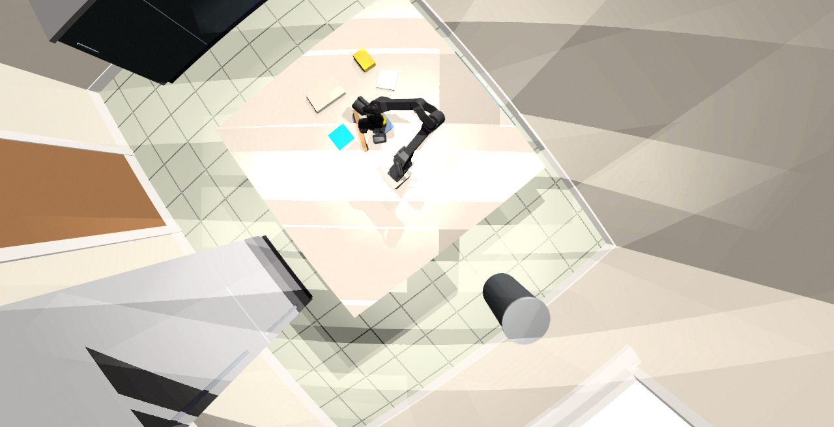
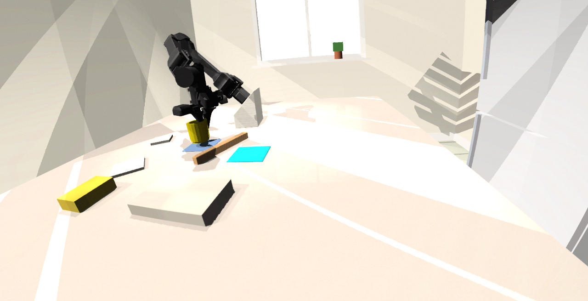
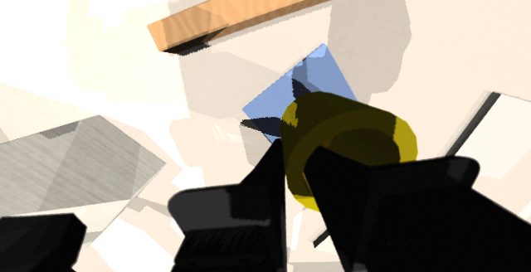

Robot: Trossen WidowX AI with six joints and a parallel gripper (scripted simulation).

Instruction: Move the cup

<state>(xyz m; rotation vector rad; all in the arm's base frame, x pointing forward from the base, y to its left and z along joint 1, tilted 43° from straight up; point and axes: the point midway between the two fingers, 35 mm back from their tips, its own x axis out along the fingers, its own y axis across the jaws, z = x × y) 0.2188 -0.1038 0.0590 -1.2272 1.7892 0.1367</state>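
Now: gripper tip 130 mm short of the cyan pad, 170 mm to the right of it and 60 mm above it. From my gripper tip the other things lie so: wooden bar (80 mm ahead, 70 mm to the left, 50 mm below); then grey slab (350 mm ahead, 60 mm to the left, 40 mm below); then yellow cup (20 mm ahead, 20 mm to the right).
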